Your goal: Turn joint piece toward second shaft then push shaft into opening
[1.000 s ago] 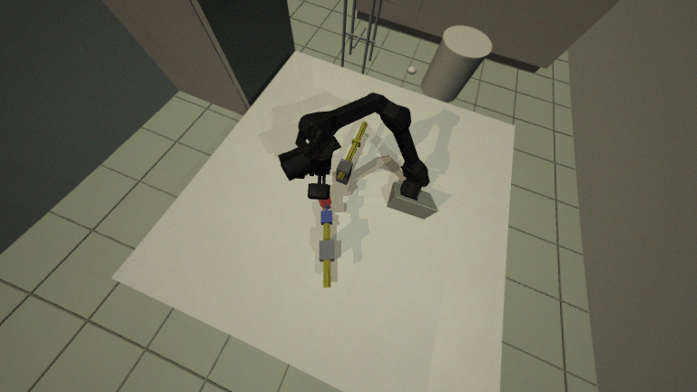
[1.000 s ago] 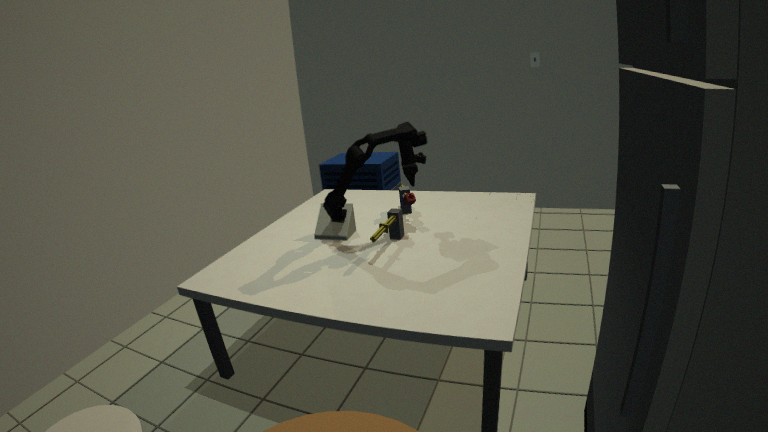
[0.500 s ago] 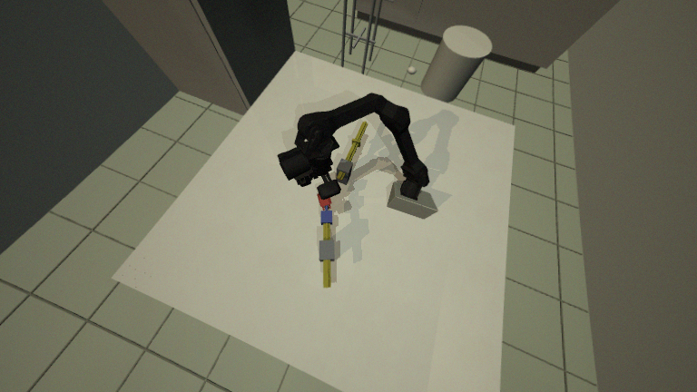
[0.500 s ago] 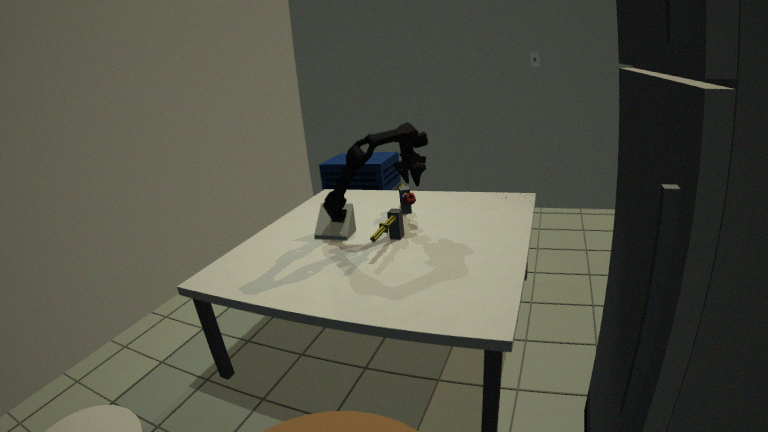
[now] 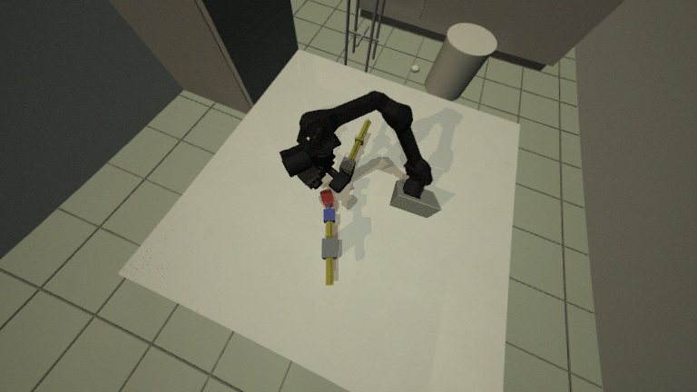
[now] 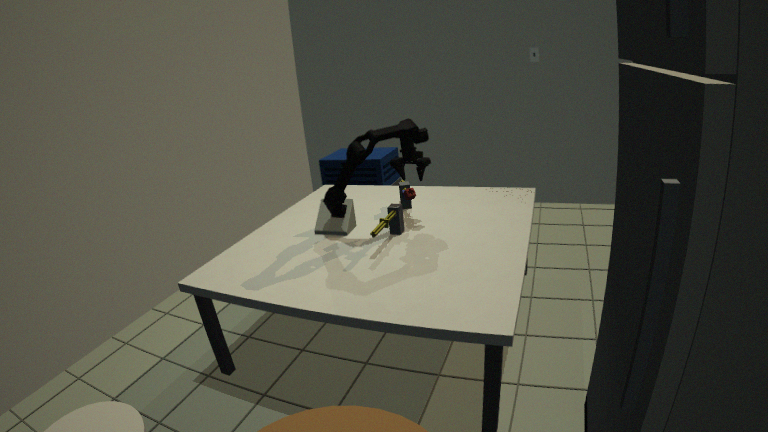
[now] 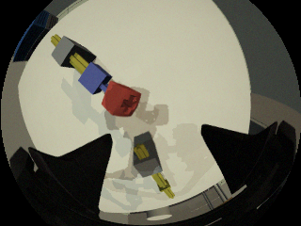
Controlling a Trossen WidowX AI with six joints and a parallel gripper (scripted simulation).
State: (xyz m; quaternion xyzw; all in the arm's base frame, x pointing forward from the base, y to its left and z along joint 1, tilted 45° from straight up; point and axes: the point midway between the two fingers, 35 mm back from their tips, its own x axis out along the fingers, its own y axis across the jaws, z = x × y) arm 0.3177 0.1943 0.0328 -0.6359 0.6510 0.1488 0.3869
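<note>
The red square joint piece lies 30 mm behind my gripper tip, 40 mm to the left of it and 80 mm below it.
</note>
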